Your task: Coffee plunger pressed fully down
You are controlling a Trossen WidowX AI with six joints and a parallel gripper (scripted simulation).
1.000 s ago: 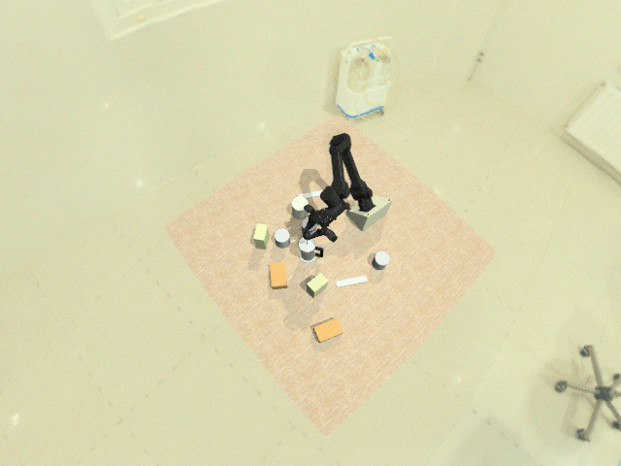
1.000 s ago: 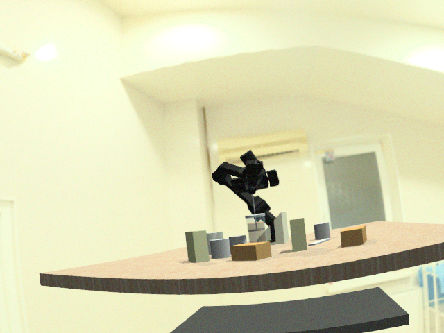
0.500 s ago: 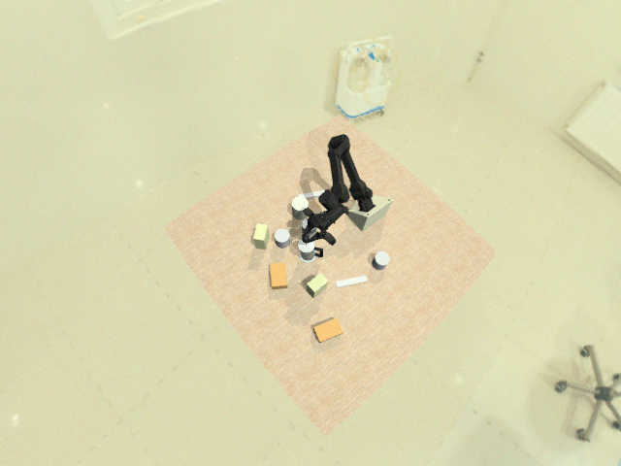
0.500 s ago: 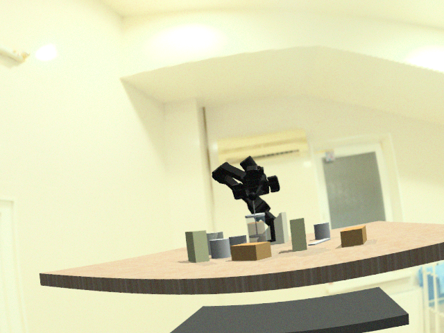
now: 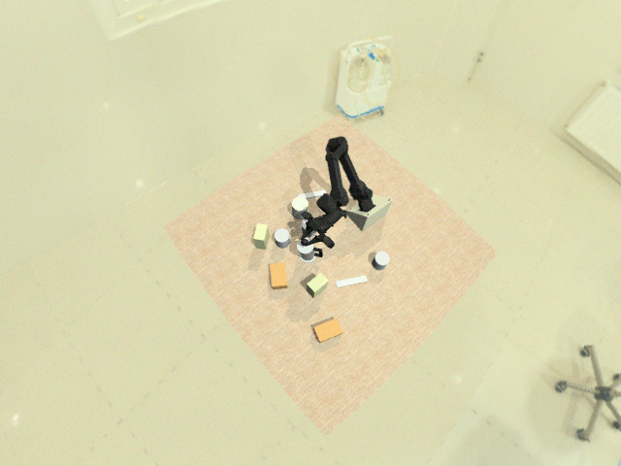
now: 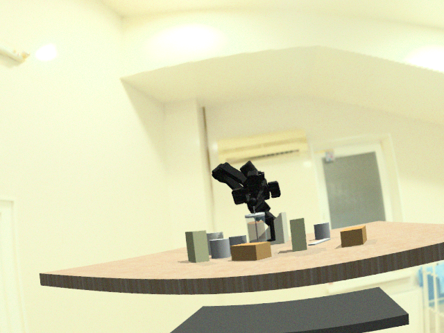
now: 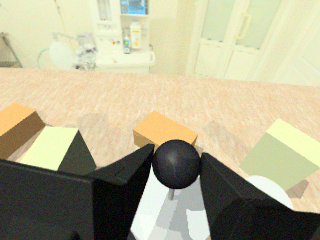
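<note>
My gripper tip is 3 cm past the coffee press, 1 cm to the right of it and 9 cm above it.
</note>
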